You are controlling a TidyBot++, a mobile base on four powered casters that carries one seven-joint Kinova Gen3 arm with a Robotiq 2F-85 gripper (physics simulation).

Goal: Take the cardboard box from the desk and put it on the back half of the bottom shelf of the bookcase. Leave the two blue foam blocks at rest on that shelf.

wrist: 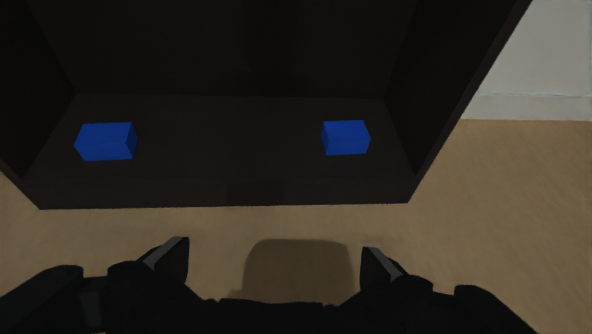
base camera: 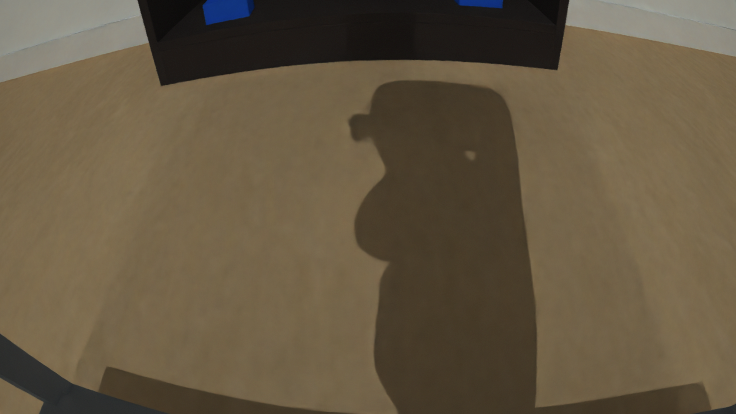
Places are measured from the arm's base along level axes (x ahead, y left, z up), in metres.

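Pixels of known places: gripper, fingertip midpoint: [wrist: 275, 261].
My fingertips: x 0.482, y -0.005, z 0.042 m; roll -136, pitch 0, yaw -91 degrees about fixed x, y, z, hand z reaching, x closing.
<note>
Ahead of a thing's pixels: the offset from my fingertips to its top centre. "pt": to the spot under its first point. Level surfaces: height alone.
A blue foam block @[0.376 m ahead, 0.345 m left, 0.294 m down] [base camera: 226, 11] [wrist: 106, 142] rests near the left side of the bottom shelf @[0.339 m down] [wrist: 225, 145]. A second blue foam block @[0.428 m ahead, 0.138 m right, 0.294 m down] [base camera: 480, 2] [wrist: 346, 138] rests near the right side of that shelf. Both belong to the dark bookcase @[pt 0.307 m ahead, 0.212 m left, 0.396 m down] [base camera: 288, 46] [wrist: 150, 194], whose upper part is cut off in both views. My gripper [wrist: 275, 261] is open and empty, in front of the bookcase and pointing down toward the floor. The cardboard box does not show in either view.
The brown floor @[0.439 m down] [base camera: 247, 205] [wrist: 500, 240] lies in front of the bookcase, with the arm's shadow on it. A pale wall [base camera: 61, 25] [wrist: 545, 50] stands beside the bookcase. Part of a dark grey frame [base camera: 30, 365] shows at the base view's lower left.
</note>
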